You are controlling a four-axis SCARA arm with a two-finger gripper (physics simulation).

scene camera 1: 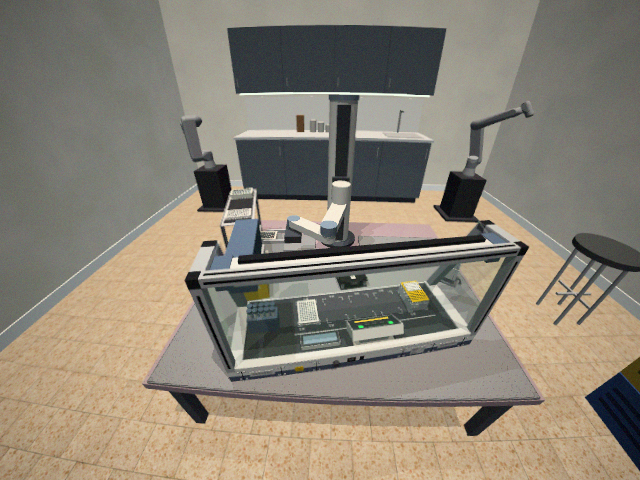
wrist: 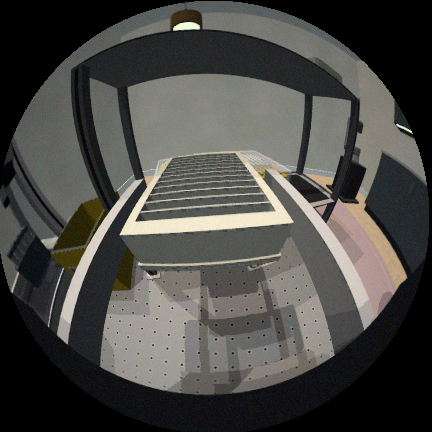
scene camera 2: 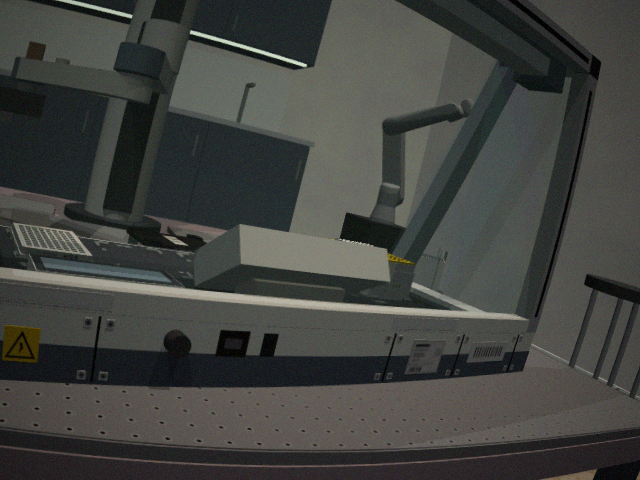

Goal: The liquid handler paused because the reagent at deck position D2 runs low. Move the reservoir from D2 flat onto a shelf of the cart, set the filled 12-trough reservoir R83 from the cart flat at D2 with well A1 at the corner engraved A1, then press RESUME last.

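Frame: origin at the arm's base, x up, y ahead, z left, level; centimetres.
Where they show: gripper, between the fingertips: (scene camera 1: 265,236) (wrist: 204,182); arm's base, origin of its link: (scene camera 1: 337,238).
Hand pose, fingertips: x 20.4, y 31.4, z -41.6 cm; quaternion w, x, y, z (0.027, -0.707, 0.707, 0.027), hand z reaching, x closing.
Each offset is from my fingertips to the top centre of the thing.
My gripper (scene camera 1: 278,235) (wrist: 204,182) is shut on a 12-trough reservoir @(dx +1.0, dy +0.0, dz -0.1 cm) (scene camera 1: 267,235) (wrist: 207,220). It holds the reservoir level above the perforated bench; the long troughed top faces up. No label or well A1 mark is readable on it. The cart @(dx +16.5, dy -6.9, dz -13.8 cm) (scene camera 1: 240,204) (wrist: 215,55) is ahead of the fingers in the wrist view, its dark top on four posts. Part of a lower shelf (wrist: 300,190) shows beyond the right finger. The handler's deck (scene camera 1: 356,308) is behind glass, with a lit control panel (scene camera 1: 374,326). RESUME and D2 are too small to read.
Plates @(dx +19.0, dy -19.5, dz -17.0 cm) (scene camera 1: 241,191) @(dx +17.3, dy +5.7, dz -10.6 cm) (scene camera 1: 239,212) stand on the cart. More labware @(dx -2.7, dy -6.9, dz -13.8 cm) (wrist: 256,159) shows behind the held reservoir. A yellow bin @(dx -5.6, dy +24.3, dz -2.8 cm) (wrist: 82,225) (scene camera 1: 256,292) is left of the fingers in the wrist view. A white plate (scene camera 1: 307,311) and blue rack (scene camera 1: 262,315) stand inside the handler.
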